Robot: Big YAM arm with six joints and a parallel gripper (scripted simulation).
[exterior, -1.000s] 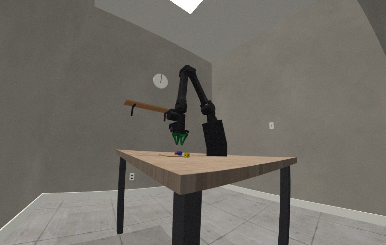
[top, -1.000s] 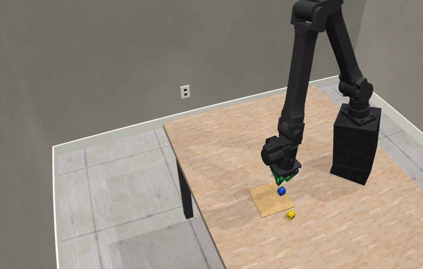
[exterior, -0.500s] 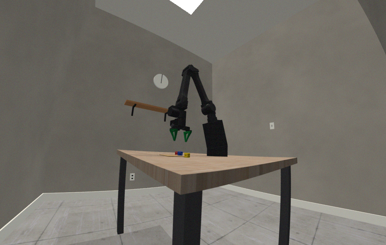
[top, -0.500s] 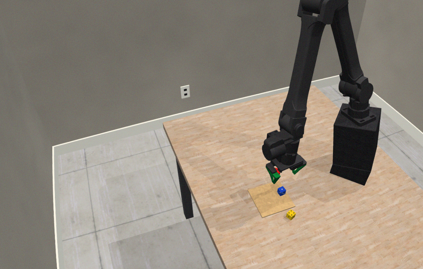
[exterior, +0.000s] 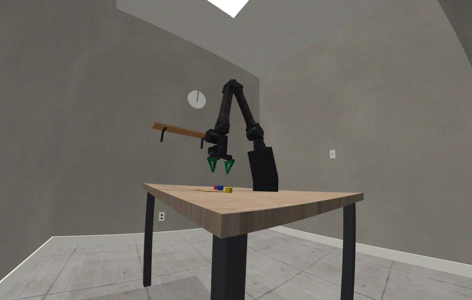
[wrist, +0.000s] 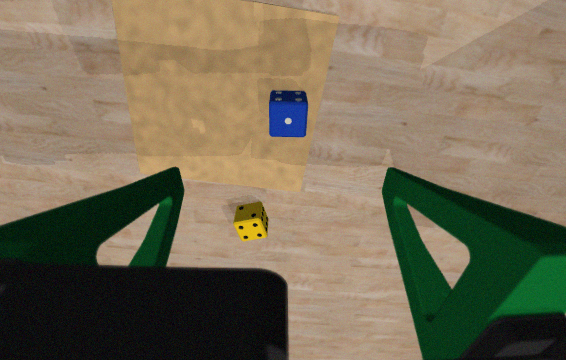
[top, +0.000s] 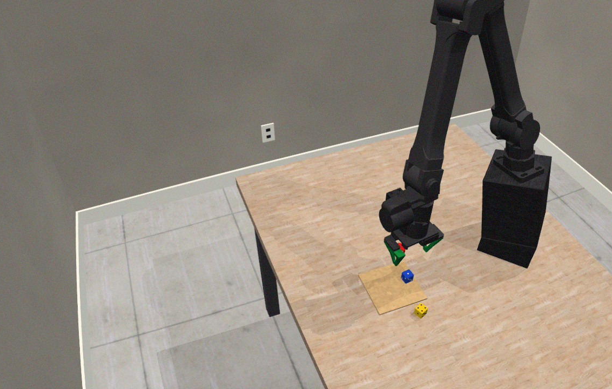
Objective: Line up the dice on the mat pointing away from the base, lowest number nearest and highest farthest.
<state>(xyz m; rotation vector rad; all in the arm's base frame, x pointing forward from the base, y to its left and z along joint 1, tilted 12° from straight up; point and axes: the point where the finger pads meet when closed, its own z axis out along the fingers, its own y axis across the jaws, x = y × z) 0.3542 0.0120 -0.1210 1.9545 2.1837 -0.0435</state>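
Now: hand 40 mm past the red die, 100 mm to the left of it and 90 mm above it. Also, from my hand: blue die (90 mm below); tan mat (40 mm ahead, 10 mm to the left, 100 mm below); yellow die (20 mm ahead, 110 mm to the left, 90 mm below).
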